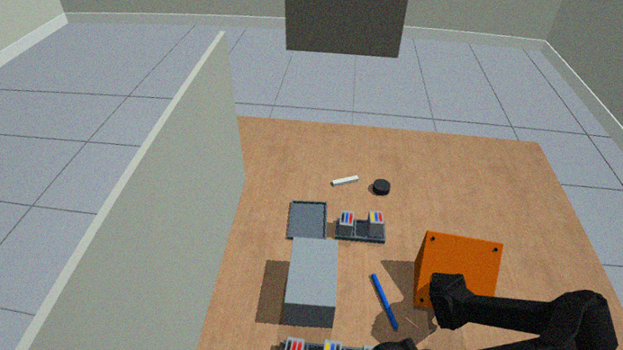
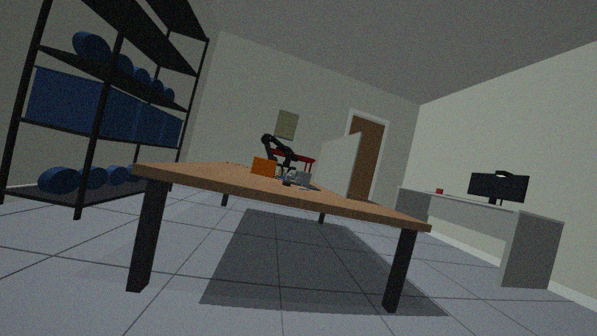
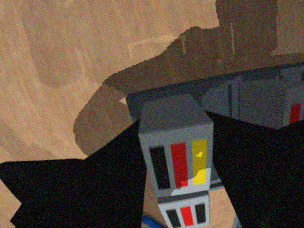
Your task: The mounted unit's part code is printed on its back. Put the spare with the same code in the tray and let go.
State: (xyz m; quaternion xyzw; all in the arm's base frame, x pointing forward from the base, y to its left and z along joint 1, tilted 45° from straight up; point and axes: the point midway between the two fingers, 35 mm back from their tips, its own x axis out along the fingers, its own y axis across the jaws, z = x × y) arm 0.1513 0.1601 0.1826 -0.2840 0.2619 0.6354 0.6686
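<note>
My gripper tip is now 180 mm short of the flat grey tray, 420 mm to the left of it and 10 mm above it. Also, from my gripper tip: blue pen 20 mm behind, 210 mm to the right, 10 mm below; tall grey box 140 mm ahead, 200 mm to the right, 30 mm above; grey spare block 10 mm to the right, 20 mm above.
</note>
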